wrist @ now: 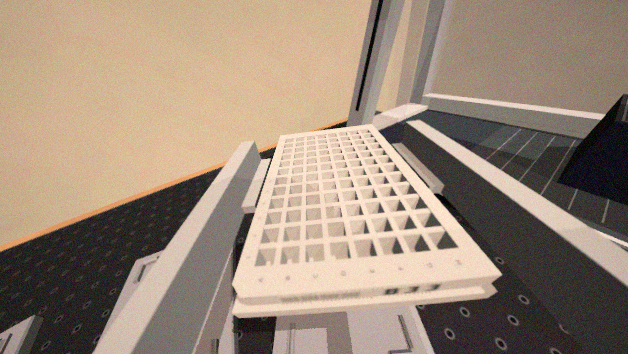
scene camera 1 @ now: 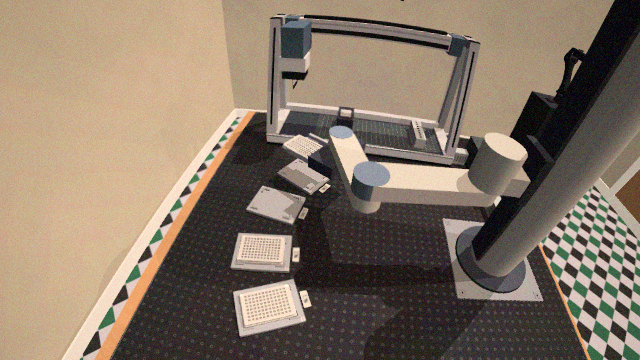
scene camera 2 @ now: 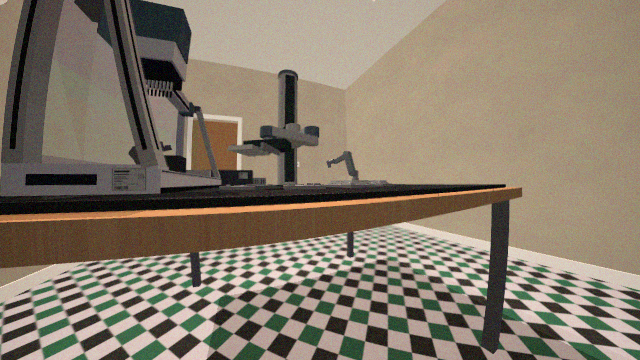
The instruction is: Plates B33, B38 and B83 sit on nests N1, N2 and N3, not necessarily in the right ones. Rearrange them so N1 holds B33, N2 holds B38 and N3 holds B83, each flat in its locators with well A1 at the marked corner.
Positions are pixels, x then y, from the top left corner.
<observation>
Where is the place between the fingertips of my gripper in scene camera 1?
At 299, 142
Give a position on a nest N3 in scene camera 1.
At 299, 174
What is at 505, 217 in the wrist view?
My gripper.
</observation>
